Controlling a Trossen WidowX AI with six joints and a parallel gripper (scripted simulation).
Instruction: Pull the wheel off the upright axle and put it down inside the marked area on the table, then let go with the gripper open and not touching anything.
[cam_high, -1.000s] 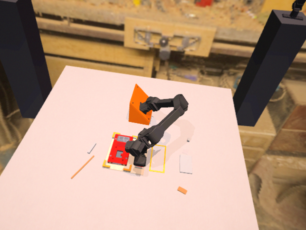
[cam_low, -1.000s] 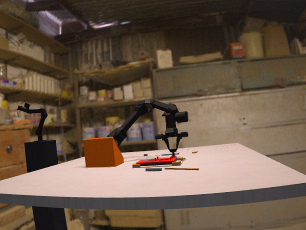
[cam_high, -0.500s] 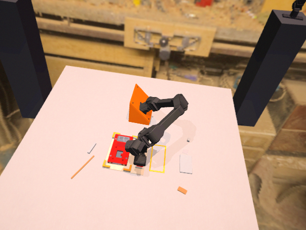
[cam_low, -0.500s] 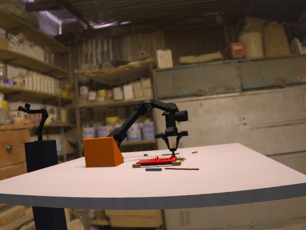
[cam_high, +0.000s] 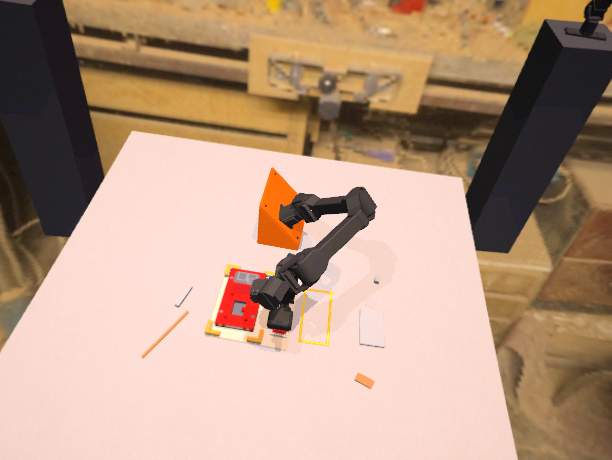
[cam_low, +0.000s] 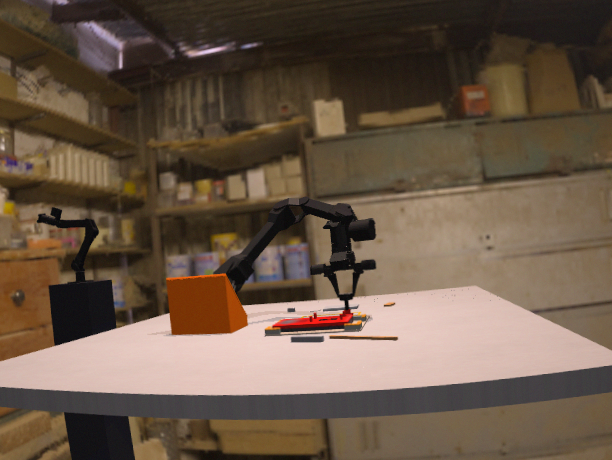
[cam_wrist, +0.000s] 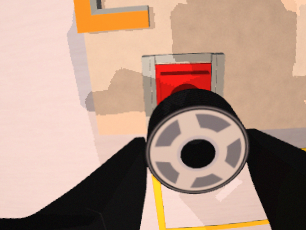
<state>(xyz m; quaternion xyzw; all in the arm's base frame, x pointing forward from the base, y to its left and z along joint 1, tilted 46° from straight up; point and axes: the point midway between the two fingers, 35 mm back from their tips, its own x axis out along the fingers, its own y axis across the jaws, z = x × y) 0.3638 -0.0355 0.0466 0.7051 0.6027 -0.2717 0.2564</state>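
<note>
The wheel is right at my gripper tip. Round my gripper tip: orange tile (140 mm ahead, 230 mm to the left, 60 mm below); then grey bar (90 mm behind, 280 mm to the right, 60 mm below); then upright axle (30 mm below).
</note>
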